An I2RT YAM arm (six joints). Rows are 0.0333 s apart.
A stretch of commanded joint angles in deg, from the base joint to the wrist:
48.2 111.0 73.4 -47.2 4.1 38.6
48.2 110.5 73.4 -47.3 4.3 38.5
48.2 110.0 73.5 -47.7 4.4 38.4
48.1 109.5 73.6 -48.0 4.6 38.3
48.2 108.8 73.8 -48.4 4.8 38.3
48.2 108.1 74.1 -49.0 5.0 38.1
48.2 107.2 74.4 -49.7 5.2 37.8
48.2 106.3 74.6 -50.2 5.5 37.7
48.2 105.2 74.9 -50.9 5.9 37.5
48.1 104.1 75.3 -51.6 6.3 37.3
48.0 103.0 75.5 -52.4 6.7 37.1
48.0 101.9 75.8 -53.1 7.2 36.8
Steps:
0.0 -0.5 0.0 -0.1 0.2 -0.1
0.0 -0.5 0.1 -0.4 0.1 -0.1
-0.1 -0.5 0.1 -0.3 0.2 -0.1
0.1 -0.7 0.2 -0.4 0.2 0.0
0.0 -0.7 0.3 -0.6 0.2 -0.2
0.0 -0.9 0.3 -0.7 0.2 -0.3
0.0 -0.9 0.2 -0.5 0.3 -0.1
0.0 -1.1 0.3 -0.7 0.4 -0.2
-0.1 -1.1 0.4 -0.7 0.4 -0.2
-0.1 -1.1 0.2 -0.8 0.4 -0.2
0.0 -1.1 0.3 -0.7 0.5 -0.3

